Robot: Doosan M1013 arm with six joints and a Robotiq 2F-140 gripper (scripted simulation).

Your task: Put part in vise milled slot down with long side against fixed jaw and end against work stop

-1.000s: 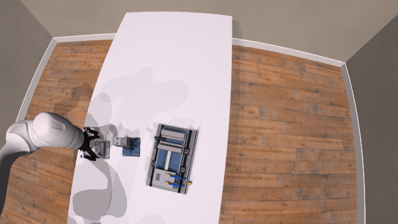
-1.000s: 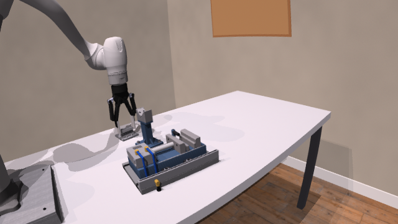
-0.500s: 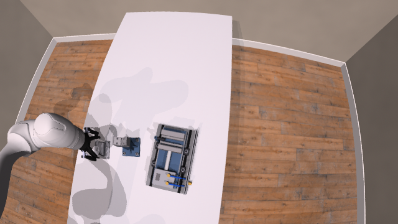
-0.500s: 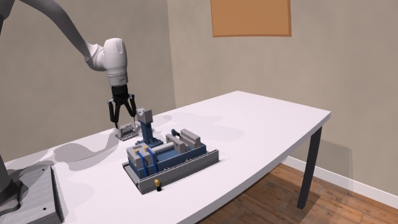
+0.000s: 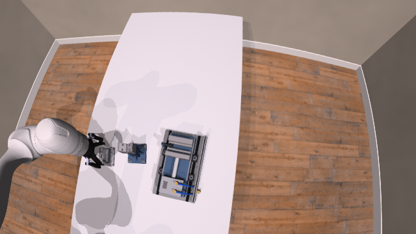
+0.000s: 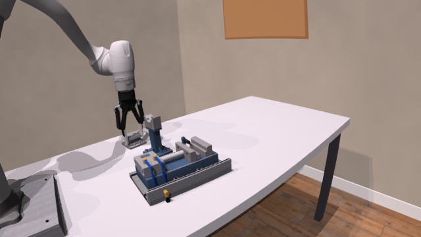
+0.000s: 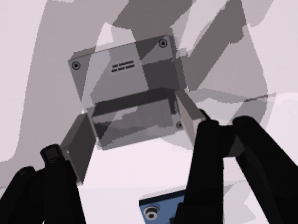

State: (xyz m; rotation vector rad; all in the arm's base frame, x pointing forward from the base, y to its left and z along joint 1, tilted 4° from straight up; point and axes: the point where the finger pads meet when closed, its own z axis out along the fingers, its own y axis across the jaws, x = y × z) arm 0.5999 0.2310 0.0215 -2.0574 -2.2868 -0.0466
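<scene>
Now: hand 1 cm to the left of the part and 3 cm above it. The rest, counted from my hand: blue post 4 cm ahead, 15 cm to the right, 1 cm above; infeed plate 1 cm to the left, 5 cm below; cylinder rod 1 cm behind, 35 cm to the right, 3 cm above.
</scene>
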